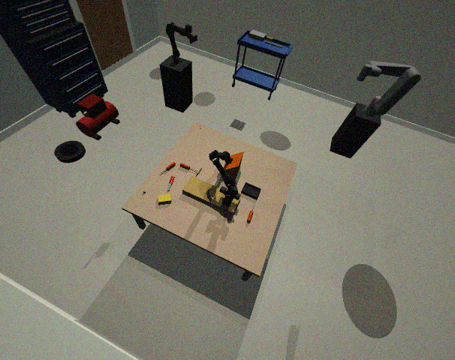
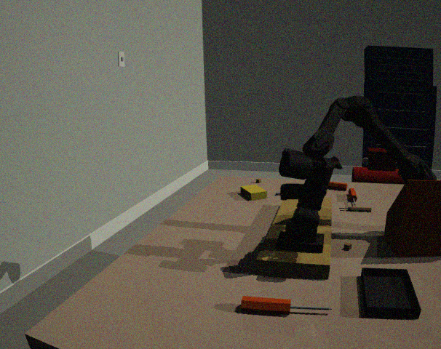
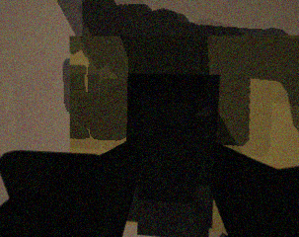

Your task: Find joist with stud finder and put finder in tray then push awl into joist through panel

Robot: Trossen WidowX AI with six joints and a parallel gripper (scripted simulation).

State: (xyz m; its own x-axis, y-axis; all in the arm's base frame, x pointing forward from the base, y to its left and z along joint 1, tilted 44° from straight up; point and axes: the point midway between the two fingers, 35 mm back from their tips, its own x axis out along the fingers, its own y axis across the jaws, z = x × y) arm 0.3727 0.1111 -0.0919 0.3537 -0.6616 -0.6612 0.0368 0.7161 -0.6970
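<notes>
My gripper tip is 220 mm past the black tray, 160 mm to the right of it and 50 mm above it. The rest, counted from my gripper tip: awl (400 mm to the right, 180 mm behind, 60 mm below); then yellow block (530 mm to the right, 220 mm ahead, 50 mm below); then stud finder (20 mm above, 10 mm ahead).
</notes>
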